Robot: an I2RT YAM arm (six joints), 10 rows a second.
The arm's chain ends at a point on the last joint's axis. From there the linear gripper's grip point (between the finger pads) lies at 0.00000 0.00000 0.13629 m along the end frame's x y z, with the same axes.
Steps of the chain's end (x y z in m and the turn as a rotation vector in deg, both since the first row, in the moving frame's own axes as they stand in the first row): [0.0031, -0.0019, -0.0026, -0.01, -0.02, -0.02]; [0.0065, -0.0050, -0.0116, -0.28, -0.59, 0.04]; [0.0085, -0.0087, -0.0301, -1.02, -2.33, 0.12]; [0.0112, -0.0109, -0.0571, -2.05, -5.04, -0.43]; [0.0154, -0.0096, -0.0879, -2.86, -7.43, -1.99]
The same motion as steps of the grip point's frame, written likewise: [0.0031, -0.0019, -0.0026, -0.01, -0.02, -0.02]; [0.0051, -0.0043, -0.0116, -0.28, -0.59, 0.04]; [0.0030, -0.0063, -0.0302, -1.02, -2.33, 0.12]; [-0.0008, -0.0060, -0.0577, -2.05, -5.04, -0.43]; [-0.0021, -0.0025, -0.0892, -2.86, -7.43, -1.99]
